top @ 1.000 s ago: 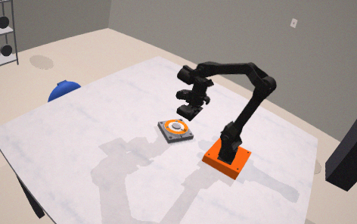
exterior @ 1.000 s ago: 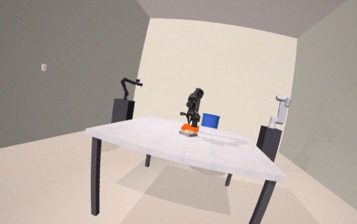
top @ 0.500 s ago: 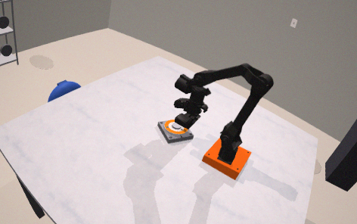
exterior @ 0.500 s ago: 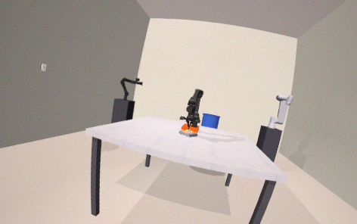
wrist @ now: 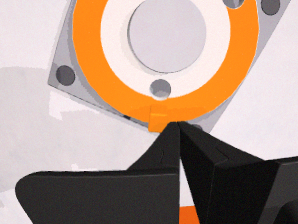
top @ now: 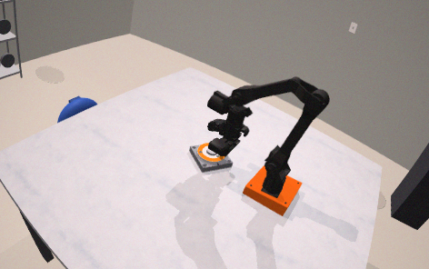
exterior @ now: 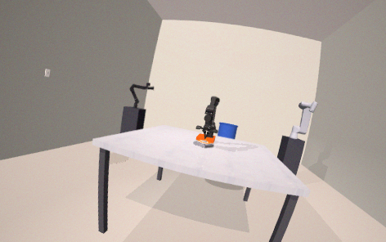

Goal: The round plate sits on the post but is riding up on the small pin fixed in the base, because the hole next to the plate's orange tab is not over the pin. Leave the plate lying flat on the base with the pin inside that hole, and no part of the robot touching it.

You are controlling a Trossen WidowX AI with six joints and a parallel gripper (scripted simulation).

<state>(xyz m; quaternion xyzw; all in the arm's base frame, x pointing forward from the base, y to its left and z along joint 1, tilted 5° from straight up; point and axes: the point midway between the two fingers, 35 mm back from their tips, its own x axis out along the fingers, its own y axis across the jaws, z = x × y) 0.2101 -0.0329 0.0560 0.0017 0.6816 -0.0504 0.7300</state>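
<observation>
Now: gripper tip 50 mm short of the base and 20 mm above it.
</observation>
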